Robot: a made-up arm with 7 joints.
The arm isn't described. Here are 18 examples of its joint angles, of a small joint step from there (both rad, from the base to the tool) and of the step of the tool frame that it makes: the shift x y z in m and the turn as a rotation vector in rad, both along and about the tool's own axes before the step.
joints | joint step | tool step
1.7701 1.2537 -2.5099 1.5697 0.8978 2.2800 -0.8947 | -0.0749 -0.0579 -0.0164 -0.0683 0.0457 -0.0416 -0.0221 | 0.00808 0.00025 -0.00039 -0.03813 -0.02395 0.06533
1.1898 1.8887 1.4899 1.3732 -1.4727 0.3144 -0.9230 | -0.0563 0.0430 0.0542 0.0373 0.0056 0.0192 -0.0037 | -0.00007 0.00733 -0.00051 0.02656 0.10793 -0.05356
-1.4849 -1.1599 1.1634 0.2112 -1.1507 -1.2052 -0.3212 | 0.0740 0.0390 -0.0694 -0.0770 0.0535 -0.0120 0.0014 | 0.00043 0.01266 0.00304 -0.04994 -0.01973 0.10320
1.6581 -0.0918 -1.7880 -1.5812 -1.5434 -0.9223 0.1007 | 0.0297 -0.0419 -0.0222 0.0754 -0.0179 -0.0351 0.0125 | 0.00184 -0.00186 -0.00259 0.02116 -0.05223 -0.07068
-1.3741 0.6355 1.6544 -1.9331 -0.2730 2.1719 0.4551 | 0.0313 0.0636 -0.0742 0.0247 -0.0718 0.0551 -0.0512 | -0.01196 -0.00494 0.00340 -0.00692 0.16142 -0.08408
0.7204 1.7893 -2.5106 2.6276 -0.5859 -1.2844 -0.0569 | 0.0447 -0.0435 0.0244 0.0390 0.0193 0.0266 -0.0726 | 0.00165 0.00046 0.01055 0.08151 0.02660 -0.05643
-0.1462 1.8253 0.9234 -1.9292 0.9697 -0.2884 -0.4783 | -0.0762 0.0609 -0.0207 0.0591 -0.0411 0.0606 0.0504 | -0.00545 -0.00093 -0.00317 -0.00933 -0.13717 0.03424
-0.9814 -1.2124 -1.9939 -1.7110 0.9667 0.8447 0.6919 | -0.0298 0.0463 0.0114 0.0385 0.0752 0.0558 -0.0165 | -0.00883 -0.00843 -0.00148 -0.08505 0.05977 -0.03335
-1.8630 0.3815 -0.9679 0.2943 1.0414 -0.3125 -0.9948 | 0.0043 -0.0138 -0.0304 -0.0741 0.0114 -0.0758 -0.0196 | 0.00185 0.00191 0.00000 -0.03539 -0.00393 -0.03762
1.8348 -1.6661 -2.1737 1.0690 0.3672 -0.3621 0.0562 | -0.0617 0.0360 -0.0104 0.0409 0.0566 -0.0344 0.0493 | -0.00515 -0.00021 -0.00553 0.02313 0.03957 0.01756
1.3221 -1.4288 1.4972 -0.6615 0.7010 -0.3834 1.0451 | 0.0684 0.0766 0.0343 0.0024 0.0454 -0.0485 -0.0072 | -0.02121 0.01334 -0.00339 0.02914 0.07307 0.12206
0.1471 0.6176 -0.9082 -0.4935 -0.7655 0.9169 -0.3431 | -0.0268 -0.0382 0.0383 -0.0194 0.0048 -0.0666 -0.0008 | 0.00086 -0.00193 -0.00367 -0.04410 -0.01382 0.09558
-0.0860 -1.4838 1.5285 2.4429 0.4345 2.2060 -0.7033 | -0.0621 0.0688 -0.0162 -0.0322 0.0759 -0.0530 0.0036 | -0.00361 -0.00013 -0.00487 -0.13384 -0.04423 -0.06681
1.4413 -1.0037 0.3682 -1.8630 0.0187 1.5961 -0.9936 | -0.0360 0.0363 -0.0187 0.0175 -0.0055 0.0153 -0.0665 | -0.00960 0.00769 0.00679 0.01207 0.11319 -0.03431
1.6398 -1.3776 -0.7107 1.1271 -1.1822 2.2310 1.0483 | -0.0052 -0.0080 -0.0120 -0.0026 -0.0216 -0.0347 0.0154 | -0.00044 0.00771 -0.00028 0.05682 -0.00194 0.01717
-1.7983 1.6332 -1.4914 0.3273 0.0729 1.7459 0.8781 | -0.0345 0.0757 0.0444 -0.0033 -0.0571 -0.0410 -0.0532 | -0.01661 0.00298 0.00273 0.00448 0.09520 -0.04416
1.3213 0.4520 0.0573 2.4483 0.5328 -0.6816 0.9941 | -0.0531 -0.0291 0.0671 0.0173 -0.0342 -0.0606 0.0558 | 0.01703 0.00739 0.00085 0.04510 -0.09853 0.01423
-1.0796 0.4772 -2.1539 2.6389 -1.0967 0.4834 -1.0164 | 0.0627 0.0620 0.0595 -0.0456 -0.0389 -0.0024 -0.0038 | 0.01515 0.00896 -0.00750 0.00960 -0.16848 -0.07483
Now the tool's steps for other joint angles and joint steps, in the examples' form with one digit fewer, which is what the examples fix.
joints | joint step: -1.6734 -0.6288 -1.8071 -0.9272 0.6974 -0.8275 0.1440 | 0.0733 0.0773 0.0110 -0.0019 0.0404 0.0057 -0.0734
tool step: -0.0101 0.0050 0.0197 0.0819 0.1819 -0.0344
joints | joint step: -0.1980 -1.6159 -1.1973 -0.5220 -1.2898 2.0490 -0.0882 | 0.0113 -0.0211 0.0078 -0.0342 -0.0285 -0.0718 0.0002
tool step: 0.0006 0.0025 0.0003 0.0103 -0.0073 0.1047
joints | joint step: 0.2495 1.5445 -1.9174 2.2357 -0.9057 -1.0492 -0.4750 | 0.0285 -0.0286 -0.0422 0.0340 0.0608 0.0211 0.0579
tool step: 0.0041 0.0045 0.0049 0.1236 -0.0345 0.0402
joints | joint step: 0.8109 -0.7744 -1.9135 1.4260 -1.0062 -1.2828 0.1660 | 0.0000 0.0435 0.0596 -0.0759 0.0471 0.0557 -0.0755
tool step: -0.0123 -0.0024 -0.0027 -0.0248 0.1905 -0.0434
